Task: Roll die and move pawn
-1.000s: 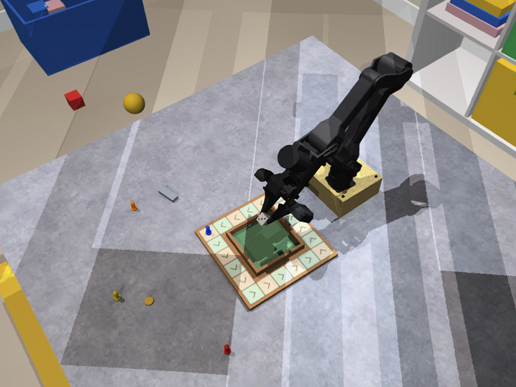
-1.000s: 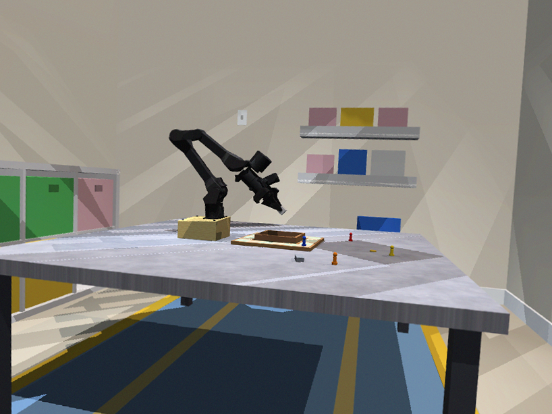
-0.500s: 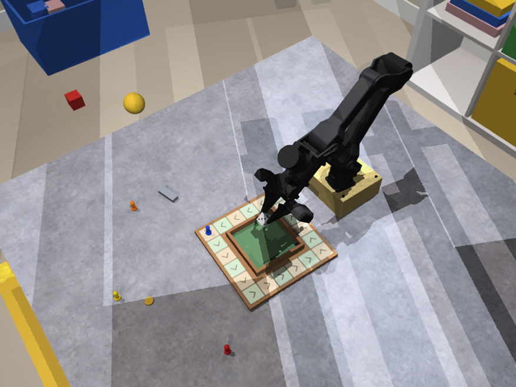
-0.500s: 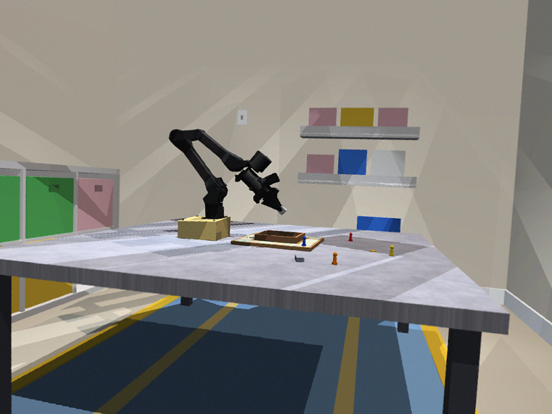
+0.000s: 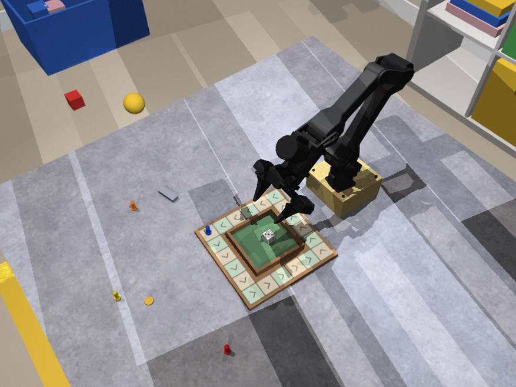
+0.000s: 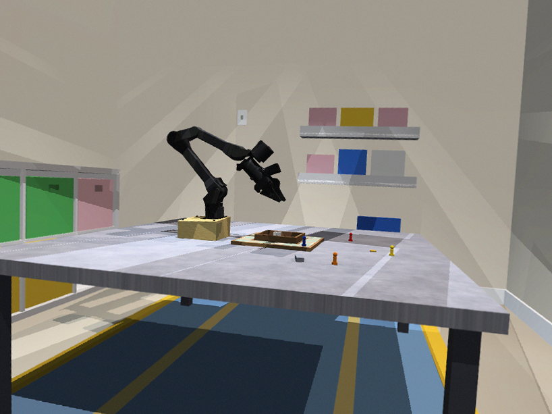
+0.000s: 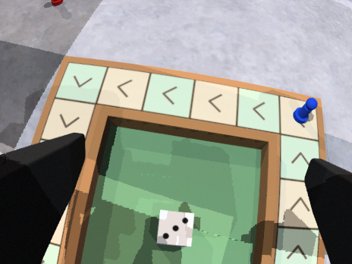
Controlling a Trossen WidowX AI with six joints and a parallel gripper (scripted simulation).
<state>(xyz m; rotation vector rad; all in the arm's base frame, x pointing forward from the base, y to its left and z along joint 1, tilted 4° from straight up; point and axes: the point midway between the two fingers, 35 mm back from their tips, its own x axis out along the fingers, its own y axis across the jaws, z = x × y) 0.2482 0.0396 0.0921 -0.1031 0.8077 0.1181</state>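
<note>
Now: gripper tip 120 mm short of the blue pawn, 100 mm to the left of it and 130 mm above it. From my gripper tip the other things lie so: white die (10 mm behind, 130 mm below); then red pawn (220 mm ahead, 220 mm to the left, 140 mm below); then green dice tray (150 mm below).
</note>
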